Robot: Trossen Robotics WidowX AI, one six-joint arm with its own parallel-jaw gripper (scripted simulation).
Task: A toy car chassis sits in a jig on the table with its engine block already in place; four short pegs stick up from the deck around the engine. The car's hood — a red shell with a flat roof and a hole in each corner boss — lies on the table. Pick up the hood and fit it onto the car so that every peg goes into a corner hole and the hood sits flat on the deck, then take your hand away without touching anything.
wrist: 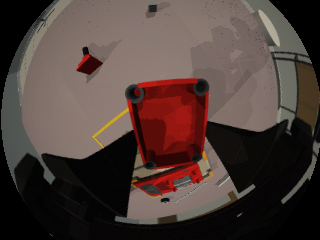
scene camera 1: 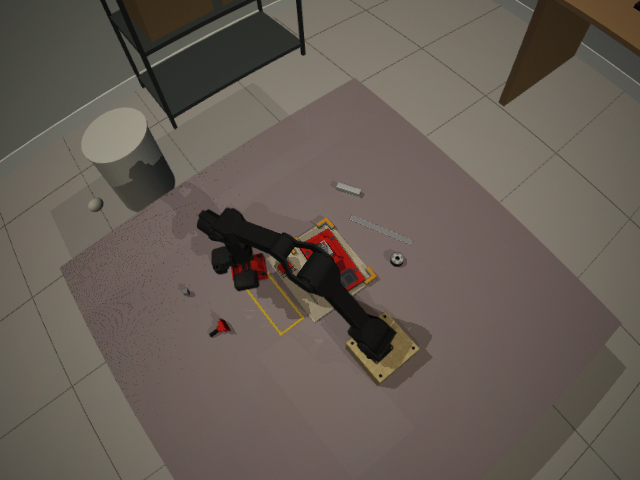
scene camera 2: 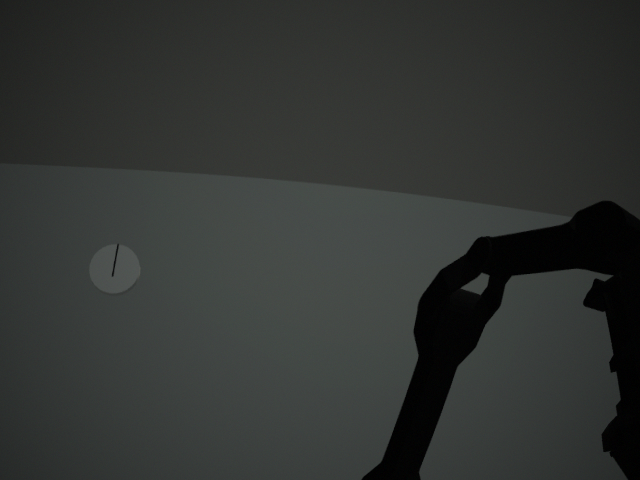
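Hood: carried by my gripper. Wrist view: my gripper visible too.
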